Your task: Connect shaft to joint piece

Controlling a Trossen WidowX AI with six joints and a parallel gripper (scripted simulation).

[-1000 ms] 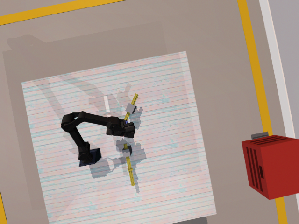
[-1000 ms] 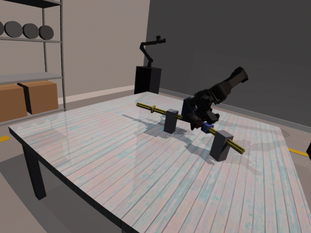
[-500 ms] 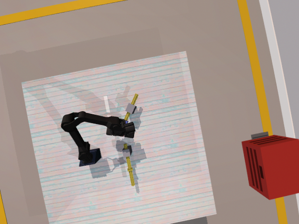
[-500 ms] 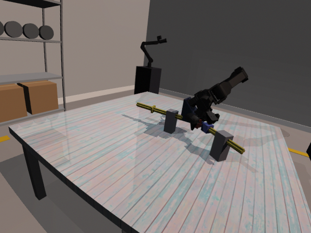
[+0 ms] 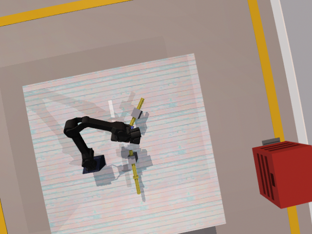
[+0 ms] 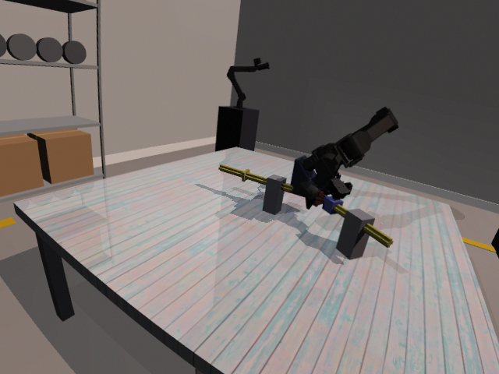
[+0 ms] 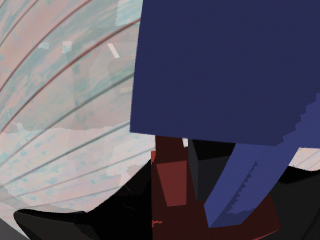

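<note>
Now: gripper tip 1 cm to the right of the red joint piece and 4 cm below it.
</note>
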